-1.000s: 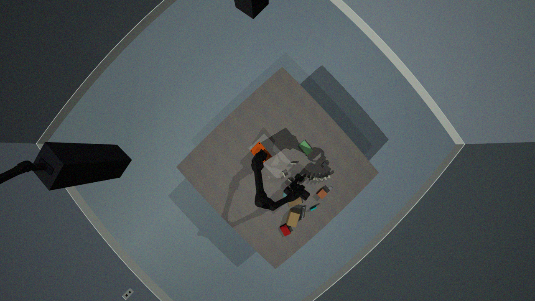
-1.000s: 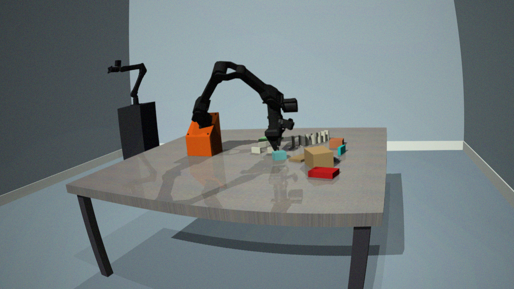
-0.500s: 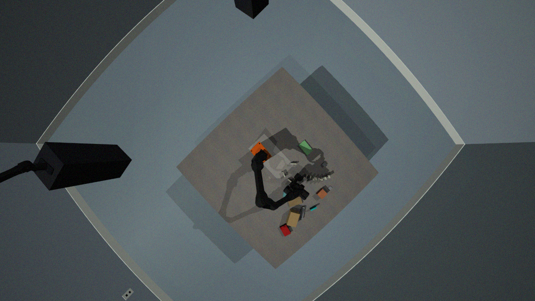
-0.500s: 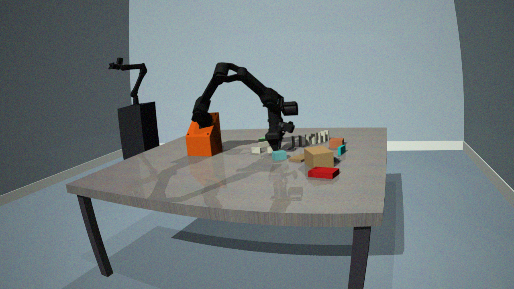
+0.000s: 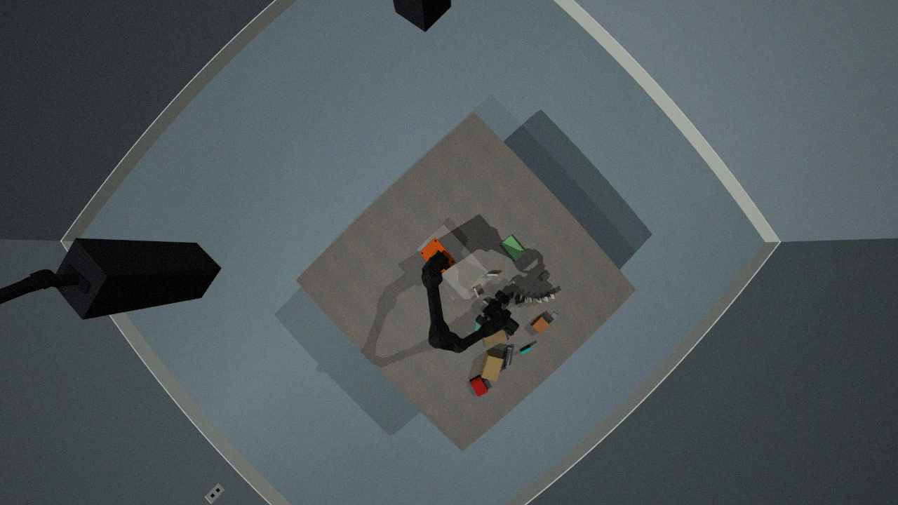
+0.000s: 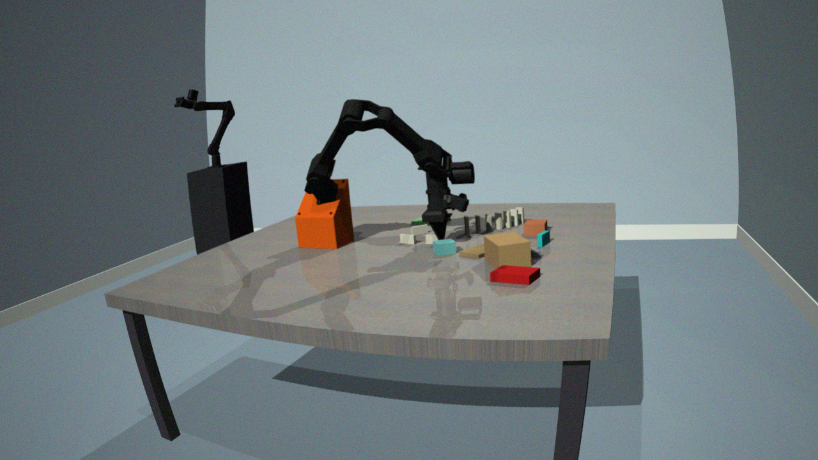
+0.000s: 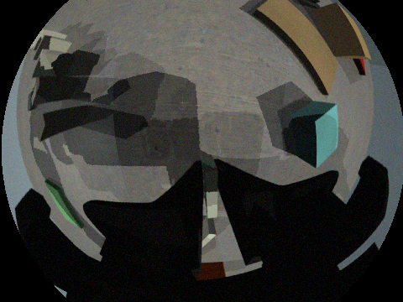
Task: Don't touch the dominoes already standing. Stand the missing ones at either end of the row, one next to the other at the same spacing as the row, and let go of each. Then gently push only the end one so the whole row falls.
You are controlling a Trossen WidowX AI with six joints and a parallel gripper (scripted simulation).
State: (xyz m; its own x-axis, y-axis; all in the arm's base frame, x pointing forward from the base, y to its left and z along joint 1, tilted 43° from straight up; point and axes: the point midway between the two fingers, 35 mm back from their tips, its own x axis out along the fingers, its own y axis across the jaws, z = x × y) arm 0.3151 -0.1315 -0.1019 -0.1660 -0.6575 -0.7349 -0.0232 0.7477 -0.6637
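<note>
Now: the cyan block 11 cm to the right of my gripper tip, 3 cm ahead of it and 1 cm above it. The rest, counted from my gripper tip: orange block 27 cm ahead, 9 cm to the left, 1 cm above; then flat tan slab 13 cm ahead, 11 cm to the right; then small teal block 29 cm ahead, 6 cm to the right, 1 cm above.
</note>
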